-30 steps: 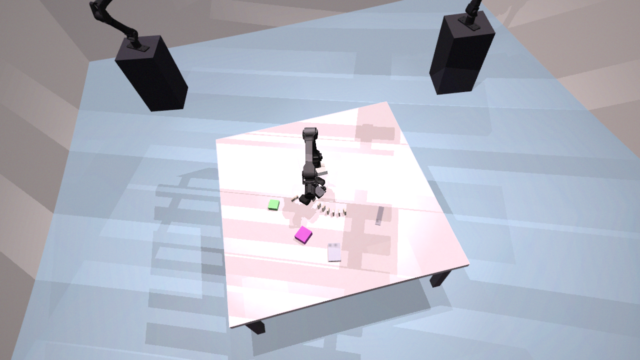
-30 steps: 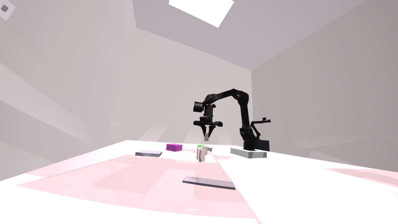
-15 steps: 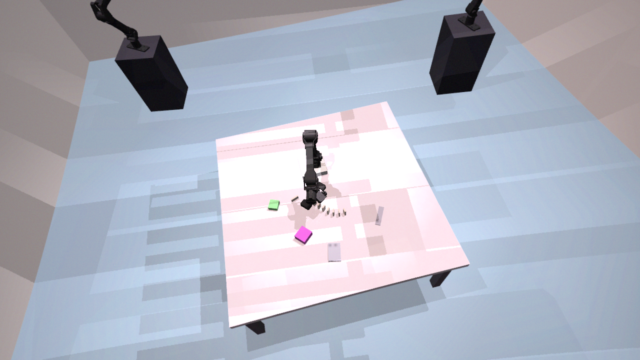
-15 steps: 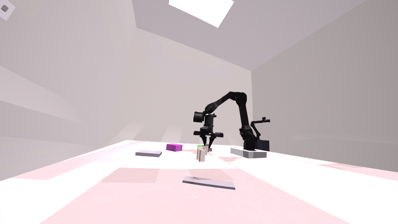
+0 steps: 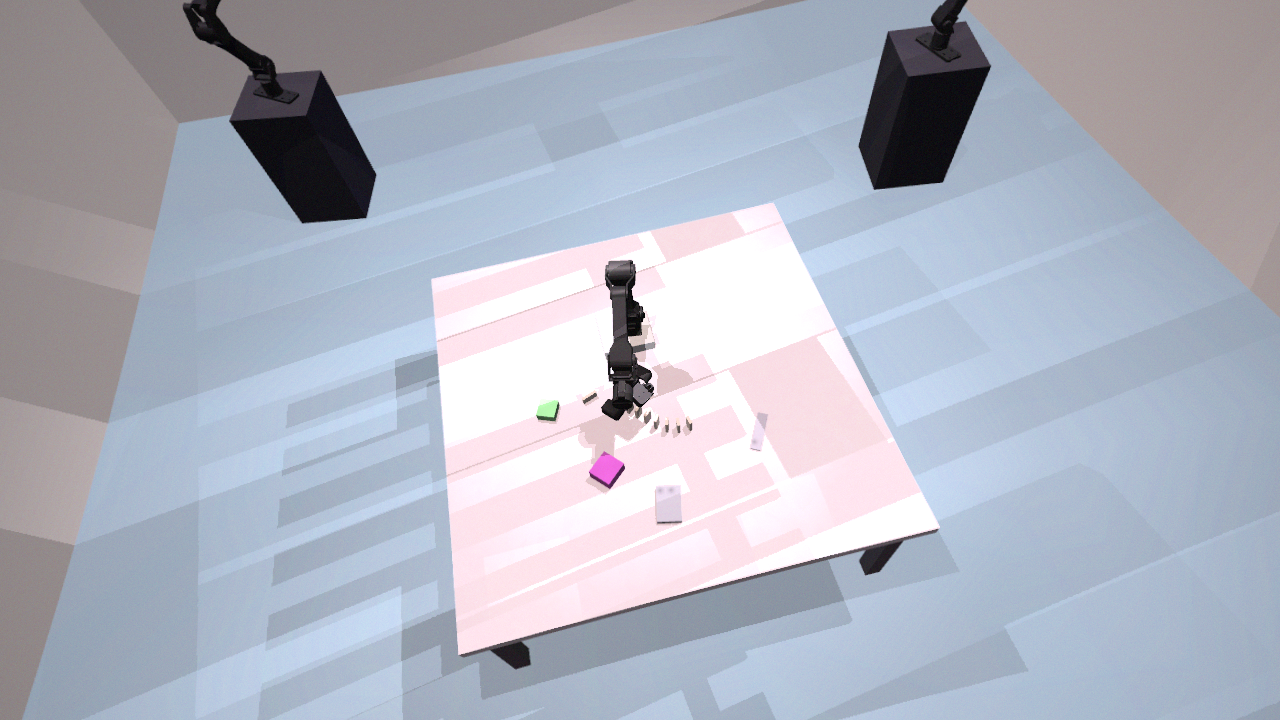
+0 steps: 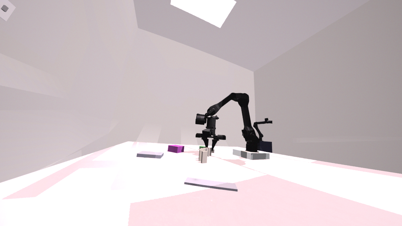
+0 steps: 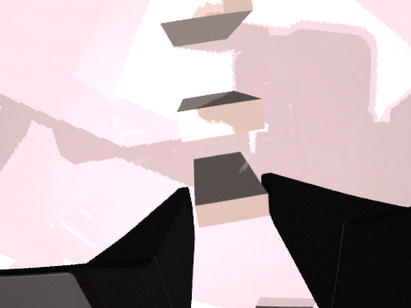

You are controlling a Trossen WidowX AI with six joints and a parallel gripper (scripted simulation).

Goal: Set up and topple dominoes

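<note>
The green block lies 260 mm to the right of my gripper tip, 20 mm below it and 20 mm behind it. The rest, counted from my gripper tip: flat plate: 320 mm ahead, 100 mm to the left, 20 mm below; then flat strip: 380 mm to the left, 110 mm ahead, 30 mm below; then magenta block: 200 mm ahead, 80 mm to the right, 10 mm below.
</note>
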